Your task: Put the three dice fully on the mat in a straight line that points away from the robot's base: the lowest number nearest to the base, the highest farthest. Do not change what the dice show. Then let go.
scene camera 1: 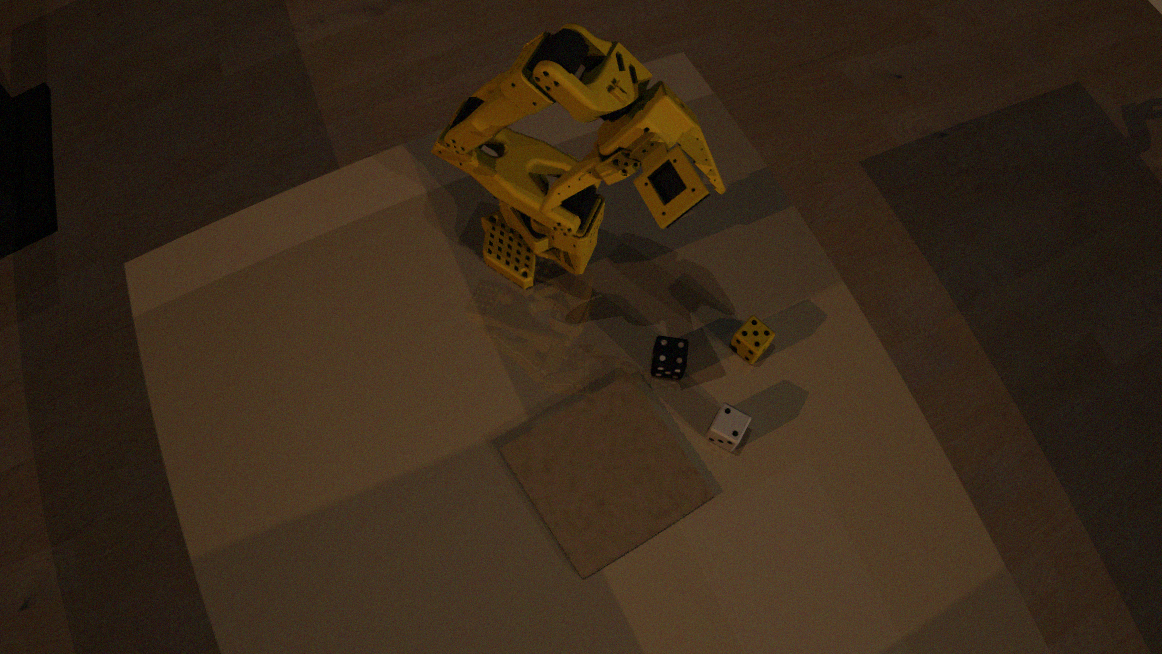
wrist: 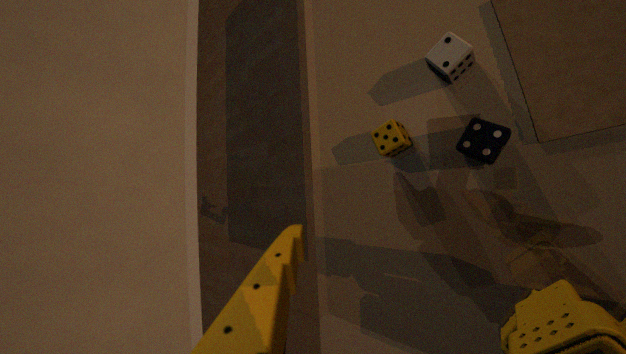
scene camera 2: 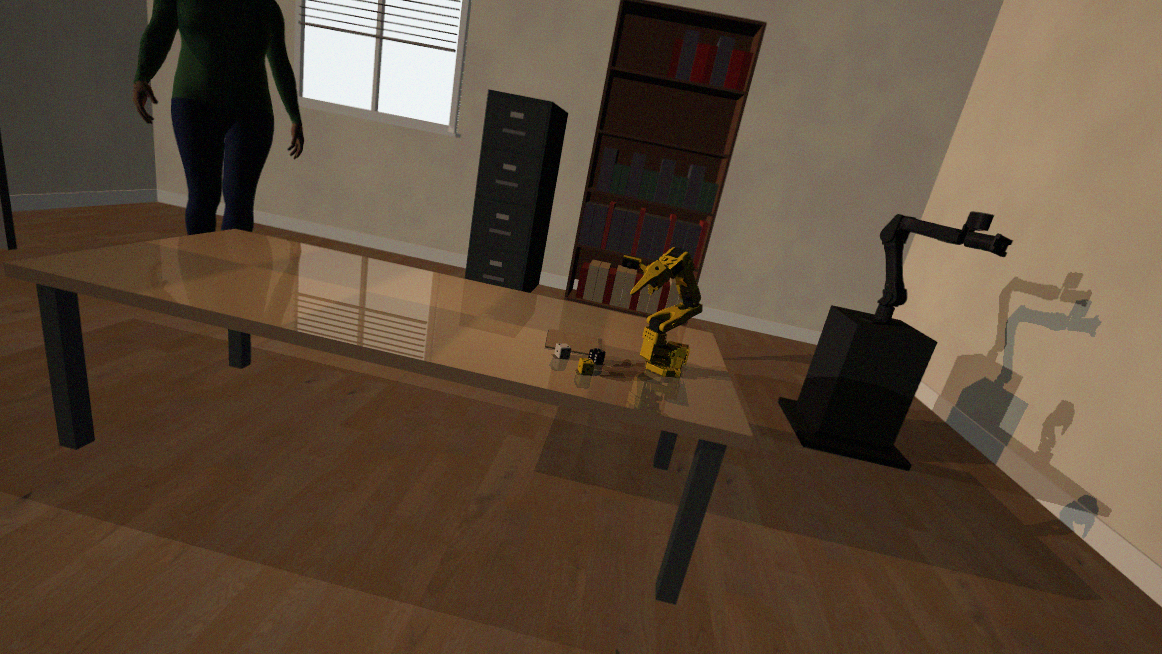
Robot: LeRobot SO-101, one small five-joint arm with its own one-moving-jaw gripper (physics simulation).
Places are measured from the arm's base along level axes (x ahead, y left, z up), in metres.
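Pixels of known places: end effector, tool point: point(scene camera 1: 717, 190) point(wrist: 303, 238) point(scene camera 2: 632, 293); arm's base, origin of the base link: point(scene camera 1: 544, 257) point(wrist: 589, 331) point(scene camera 2: 655, 366).
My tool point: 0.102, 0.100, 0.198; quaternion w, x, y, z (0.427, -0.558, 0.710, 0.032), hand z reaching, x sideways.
For each thing: its middle in the pictures, then the offset to it from my tool point, as dx, dy, dz. Level surfaces: height alone.
- white die, body centre: point(scene camera 1: 727, 427) point(wrist: 450, 59) point(scene camera 2: 562, 351) +0.133, -0.024, -0.183
- black die, body centre: point(scene camera 1: 669, 357) point(wrist: 482, 141) point(scene camera 2: 596, 356) +0.050, -0.041, -0.183
- yellow die, body centre: point(scene camera 1: 752, 339) point(wrist: 391, 139) point(scene camera 2: 586, 366) +0.067, +0.040, -0.183
- brown square mat, body centre: point(scene camera 1: 607, 473) point(scene camera 2: 572, 342) +0.122, -0.140, -0.196
- table, its level: dz -0.198
The white die point(scene camera 1: 729, 427) point(scene camera 2: 561, 350) point(wrist: 450, 56) shows two on top and lies beside the mat's right edge in scene camera 1. The black die point(scene camera 1: 670, 357) point(scene camera 2: 596, 355) point(wrist: 483, 140) shows four and lies off the mat near its base-side corner. The yellow die point(scene camera 1: 752, 339) point(scene camera 2: 585, 366) point(wrist: 391, 138) shows five and lies farther right. The brown square mat point(scene camera 1: 605, 479) point(wrist: 565, 65) has no die on it. My gripper point(scene camera 1: 634, 200) is fully open and empty, raised well above the table, away from the dice. In the wrist view its notched jaw point(wrist: 260, 300) shows; the moving jaw is out of that picture.
The robot's yellow base point(scene camera 1: 509, 250) point(wrist: 560, 320) stands on the table point(scene camera 1: 308, 422) point(scene camera 2: 243, 276). The table edge runs beyond the yellow die. A dark filing cabinet point(scene camera 2: 513, 186), a bookshelf and a black arm on a pedestal point(scene camera 2: 866, 381) stand off the table. A person stands behind it.
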